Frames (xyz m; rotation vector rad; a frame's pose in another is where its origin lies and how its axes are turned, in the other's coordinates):
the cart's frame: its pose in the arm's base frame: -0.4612 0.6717 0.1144 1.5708 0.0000 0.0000
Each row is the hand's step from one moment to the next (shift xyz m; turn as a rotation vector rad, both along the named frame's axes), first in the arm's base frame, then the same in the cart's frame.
Working: the arm's base frame: its pose in the cart's frame: 0.4612 -0.1144 0.6717 -1.5708 0.0000 0.0000

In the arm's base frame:
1: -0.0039 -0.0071 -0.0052 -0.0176 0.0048 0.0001
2: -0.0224 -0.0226 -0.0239 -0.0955 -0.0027 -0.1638
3: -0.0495 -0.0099 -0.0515 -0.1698 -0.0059 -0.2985
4: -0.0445 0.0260 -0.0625 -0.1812 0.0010 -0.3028
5: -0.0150 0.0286 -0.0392 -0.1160 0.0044 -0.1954
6: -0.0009 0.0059 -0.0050 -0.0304 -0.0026 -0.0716
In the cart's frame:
1: -0.0039 -0.0052 0.0071 -0.0176 0.0001 -0.0048
2: -0.0224 -0.0239 0.0226 -0.0955 -0.1638 0.0027
3: -0.0495 -0.0515 0.0099 -0.1698 -0.2985 0.0059
4: -0.0445 -0.0625 -0.0260 -0.1812 -0.3028 -0.0010
5: -0.0150 -0.0392 -0.0286 -0.1160 -0.1954 -0.0044
6: -0.0009 -0.0050 -0.0059 -0.0304 -0.0716 0.0026

